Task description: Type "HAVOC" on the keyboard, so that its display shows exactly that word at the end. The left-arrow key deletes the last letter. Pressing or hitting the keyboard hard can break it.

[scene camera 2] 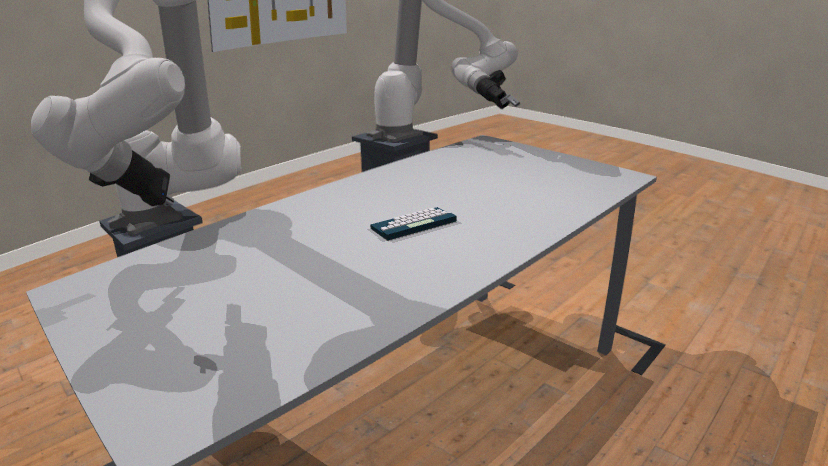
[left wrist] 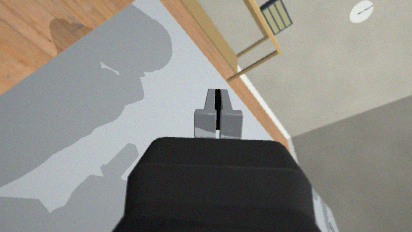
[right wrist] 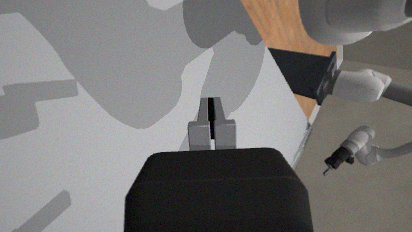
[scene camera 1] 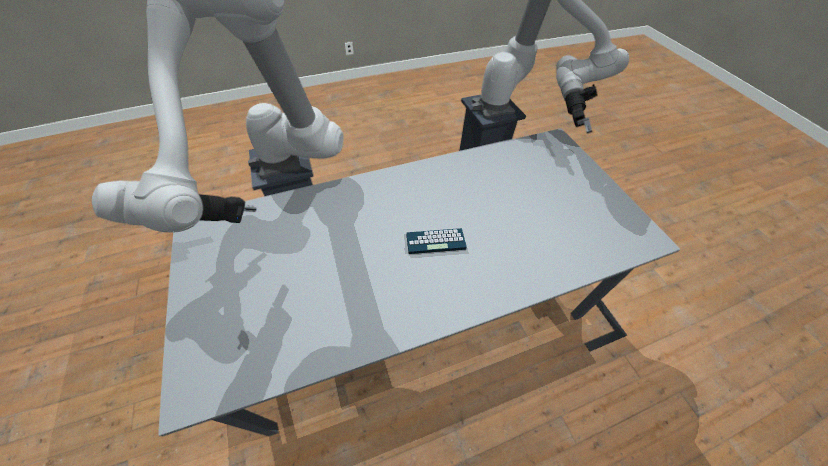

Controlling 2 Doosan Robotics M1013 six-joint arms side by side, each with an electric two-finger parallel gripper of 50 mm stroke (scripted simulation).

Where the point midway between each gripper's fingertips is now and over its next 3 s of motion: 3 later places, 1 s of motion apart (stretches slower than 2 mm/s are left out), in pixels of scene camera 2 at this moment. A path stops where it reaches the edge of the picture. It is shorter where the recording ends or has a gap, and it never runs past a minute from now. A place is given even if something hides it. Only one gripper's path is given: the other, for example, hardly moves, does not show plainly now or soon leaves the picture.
My right gripper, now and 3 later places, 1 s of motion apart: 170,202; 263,206; 397,192; 412,203
